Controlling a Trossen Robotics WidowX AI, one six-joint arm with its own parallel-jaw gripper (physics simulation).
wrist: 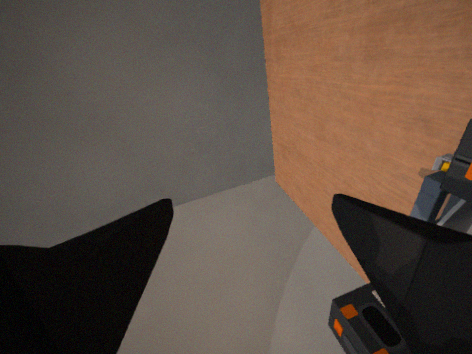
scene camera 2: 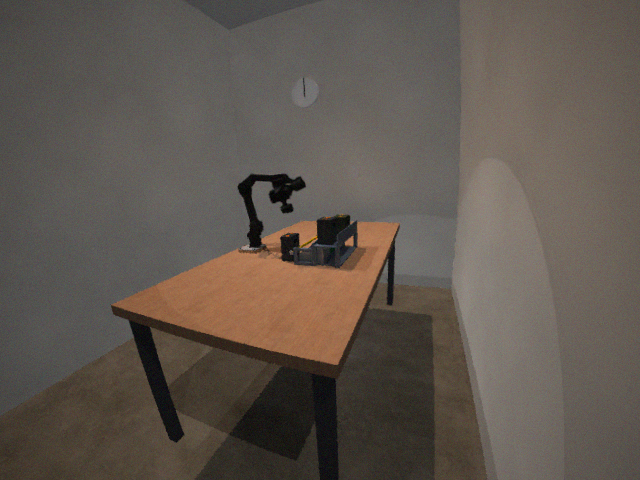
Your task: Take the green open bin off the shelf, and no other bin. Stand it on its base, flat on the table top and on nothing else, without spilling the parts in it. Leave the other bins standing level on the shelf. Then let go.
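Places are measured from the arm's base along level axes (x down, y back, z left), in metres.
Pixels of known places: gripper, fingertip midpoint: (wrist: 251, 203) (scene camera 2: 278, 202); arm's base at its link origin: (scene camera 2: 255, 246).
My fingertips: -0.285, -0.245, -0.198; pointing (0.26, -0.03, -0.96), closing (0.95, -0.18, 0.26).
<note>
For each thing: its middle in the pictures, then the offset to it from my fingertips, as dx, dy, dz. "spot": a spot on its surface instead. Level surfaces: height alone.
- wooden table at its surface level: dx +0.306
- black box at the middle of its body: (scene camera 2: 290, 246) +0.241, -0.036, +0.029
- tall dark box at the middle of its body: (wrist: 393, 327) (scene camera 2: 327, 230) +0.144, -0.243, -0.019
- small yellow part at a spot on its surface: (wrist: 445, 166) spot: +0.242, -0.069, -0.056
The blue-grey shelf (scene camera 2: 337, 255) (wrist: 426, 198) stands on the wooden table (scene camera 2: 242, 299) (wrist: 350, 80); part of it shows at the right edge in the wrist view. The green bin cannot be made out clearly; a faint trace of green shows low in the shelf in the scene view, too small to tell. The other bins cannot be told apart either. My gripper (scene camera 2: 294, 196) (wrist: 251, 203) is open and empty, in the air above the table, up and to the left of the shelf in the scene view. Its fingers are spread wide.
A black box (scene camera 2: 290, 246) stands left of the shelf. A tall dark box (scene camera 2: 326, 230) and another dark box (scene camera 2: 342, 222) rise at the shelf. In the wrist view, a dark box with orange marks (wrist: 350, 325) shows at lower right, and a small yellow part (wrist: 445, 166) near the shelf.
</note>
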